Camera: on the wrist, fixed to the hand. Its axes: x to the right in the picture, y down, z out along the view.
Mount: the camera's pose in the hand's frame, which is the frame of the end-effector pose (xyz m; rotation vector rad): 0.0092 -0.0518 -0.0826 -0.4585 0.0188 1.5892
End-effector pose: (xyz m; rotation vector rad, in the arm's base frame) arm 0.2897 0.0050 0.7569 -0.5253 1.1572 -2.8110
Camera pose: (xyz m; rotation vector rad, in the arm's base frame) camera 0.2576 0.0961 0.7409 0.3481 1.2855 -1.1967
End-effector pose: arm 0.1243 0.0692 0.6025 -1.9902 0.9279 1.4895
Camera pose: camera 0.2171 0.0413 0.6167 0.7858 -1.6277 -1.5445
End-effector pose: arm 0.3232 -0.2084 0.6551 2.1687 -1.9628 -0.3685
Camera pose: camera 0.3987 -0.2141 0.7172 0.0225 -2.4854 -0.3833
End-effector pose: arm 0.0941 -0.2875 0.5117 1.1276 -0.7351 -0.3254
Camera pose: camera 0.1630 -0.2566 0.4494 -0.0954 -1.2301 0.8302
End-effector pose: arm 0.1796 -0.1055 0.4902 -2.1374 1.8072 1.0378
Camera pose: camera 0.2604 -0.1433 0.5306 0.1959 -2.1919 -1.0580
